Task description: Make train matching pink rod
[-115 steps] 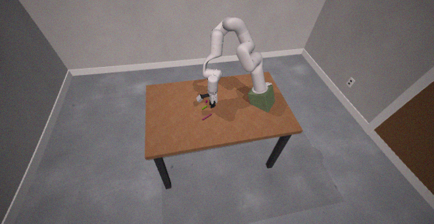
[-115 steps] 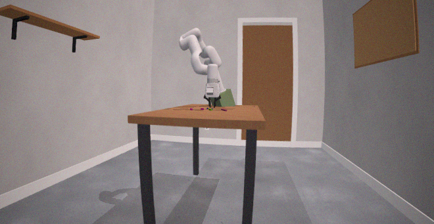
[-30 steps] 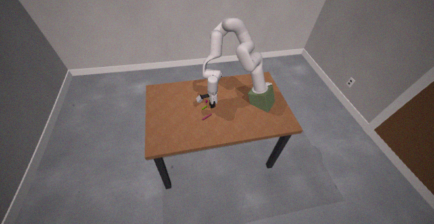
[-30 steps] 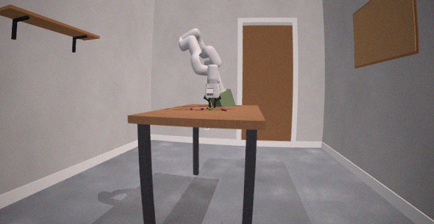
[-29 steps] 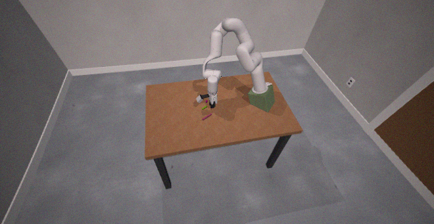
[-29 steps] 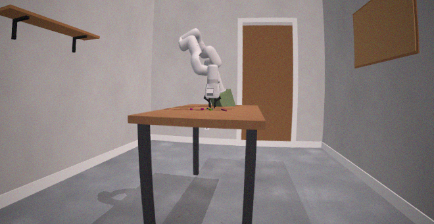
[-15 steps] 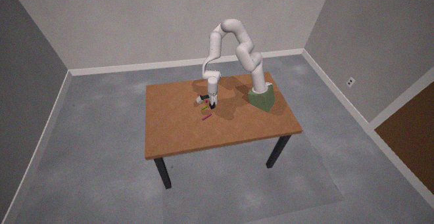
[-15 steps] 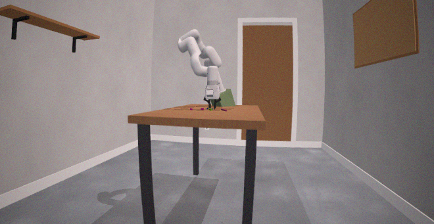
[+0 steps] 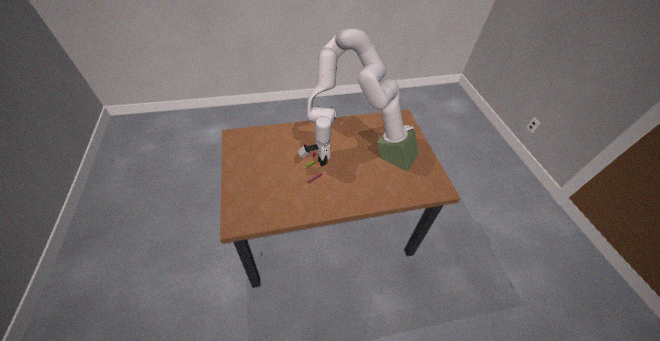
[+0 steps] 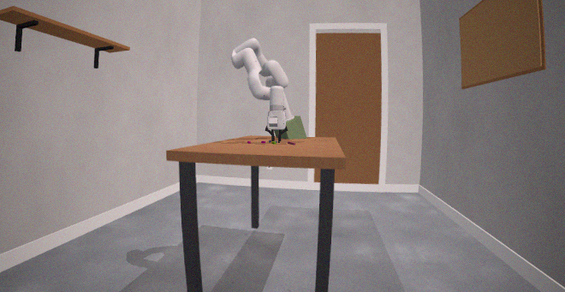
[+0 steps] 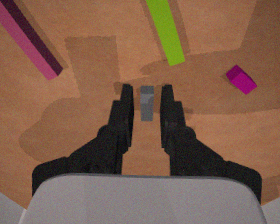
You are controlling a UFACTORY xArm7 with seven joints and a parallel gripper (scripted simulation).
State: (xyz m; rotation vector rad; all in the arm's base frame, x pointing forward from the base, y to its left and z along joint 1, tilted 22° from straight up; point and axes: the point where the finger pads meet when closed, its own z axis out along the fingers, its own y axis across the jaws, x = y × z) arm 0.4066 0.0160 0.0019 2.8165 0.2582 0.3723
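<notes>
The grey rod is 20 mm below my hand. Round my hand: lime rod 60 mm ahead, 20 mm below; pink rod 90 mm to the left, 60 mm ahead, 20 mm below; blue rod 40 mm to the right, 40 mm behind, 20 mm below.
</notes>
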